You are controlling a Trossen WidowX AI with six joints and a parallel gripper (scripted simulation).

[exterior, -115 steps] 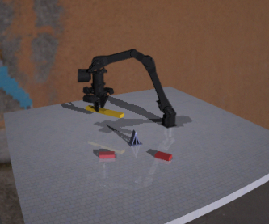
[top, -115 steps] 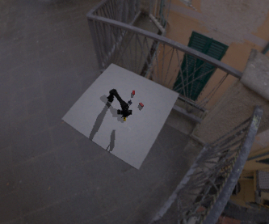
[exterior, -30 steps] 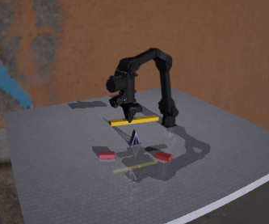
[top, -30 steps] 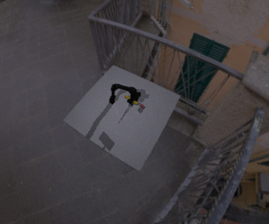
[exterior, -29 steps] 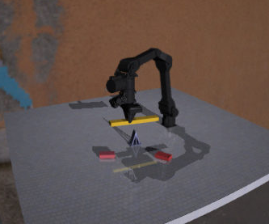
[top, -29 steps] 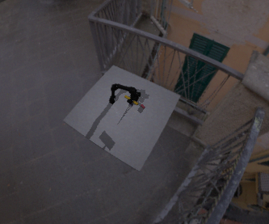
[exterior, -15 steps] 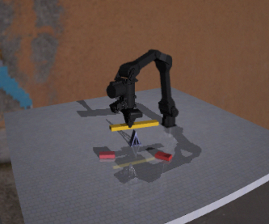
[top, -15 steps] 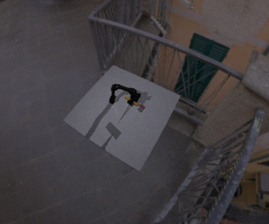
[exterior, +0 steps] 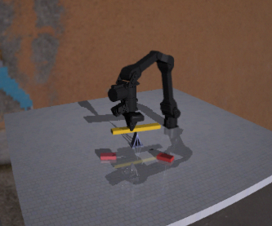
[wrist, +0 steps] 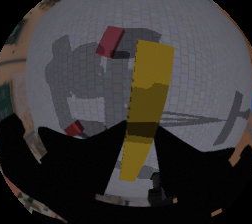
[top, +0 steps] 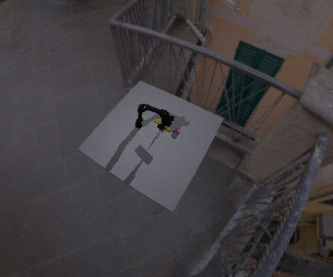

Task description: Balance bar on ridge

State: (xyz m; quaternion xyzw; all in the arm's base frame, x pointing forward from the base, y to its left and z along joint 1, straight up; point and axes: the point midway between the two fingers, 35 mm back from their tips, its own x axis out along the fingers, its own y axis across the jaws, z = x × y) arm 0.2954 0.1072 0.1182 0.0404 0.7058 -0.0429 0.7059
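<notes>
Now: the yellow bar 3 cm behind my gripper tip.
</notes>
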